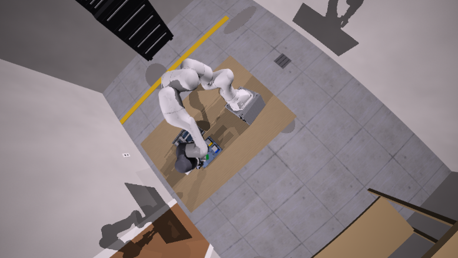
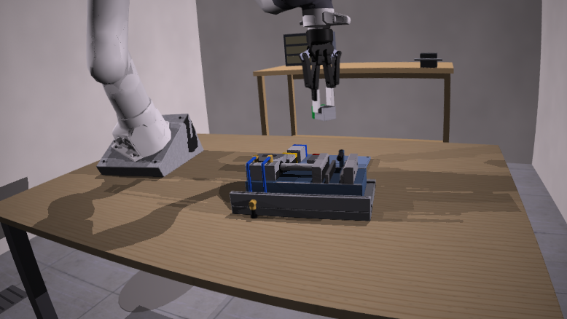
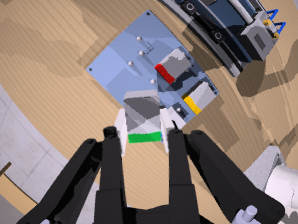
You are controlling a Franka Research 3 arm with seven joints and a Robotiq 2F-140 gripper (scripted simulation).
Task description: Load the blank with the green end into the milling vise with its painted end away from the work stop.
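Now: hand 4 cm above the green-ended blank. The rest, counted from my hand: blue-ended blank 16 cm below, 9 cm behind, 1 cm to the right; red-ended blank 16 cm below, 9 cm to the right, 1 cm ahead; blue infeed plate 18 cm below, 4 cm to the right.
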